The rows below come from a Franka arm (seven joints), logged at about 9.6 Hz.
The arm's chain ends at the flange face. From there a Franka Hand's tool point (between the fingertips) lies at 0.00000 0.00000 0.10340 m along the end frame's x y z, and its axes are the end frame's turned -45 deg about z.
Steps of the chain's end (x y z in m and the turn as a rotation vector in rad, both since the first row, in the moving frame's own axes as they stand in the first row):
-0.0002, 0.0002, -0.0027, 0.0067, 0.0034, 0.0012
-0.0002, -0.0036, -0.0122, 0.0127, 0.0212, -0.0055
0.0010, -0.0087, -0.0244, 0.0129, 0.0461, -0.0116
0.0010, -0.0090, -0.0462, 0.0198, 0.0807, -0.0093
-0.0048, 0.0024, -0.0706, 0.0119, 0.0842, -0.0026
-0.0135, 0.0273, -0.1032, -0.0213, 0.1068, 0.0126
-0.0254, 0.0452, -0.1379, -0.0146, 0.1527, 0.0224
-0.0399, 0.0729, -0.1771, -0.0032, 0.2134, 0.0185
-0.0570, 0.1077, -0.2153, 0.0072, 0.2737, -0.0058
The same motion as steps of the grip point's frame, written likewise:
0.0005, -0.0002, -0.0027, 0.0023, 0.0071, 0.0012
0.0049, -0.0021, -0.0122, -0.0060, 0.0240, -0.0055
0.0112, -0.0030, -0.0245, -0.0235, 0.0417, -0.0116
0.0144, -0.0012, -0.0466, -0.0431, 0.0711, -0.0093
0.0019, 0.0036, -0.0710, -0.0511, 0.0680, -0.0026
-0.0227, 0.0191, -0.1038, -0.0906, 0.0605, 0.0126
-0.0400, 0.0263, -0.1391, -0.1183, 0.0977, 0.0224
-0.0647, 0.0392, -0.1794, -0.1532, 0.1486, 0.0185
-0.0961, 0.0550, -0.2192, -0.1884, 0.1986, -0.0058

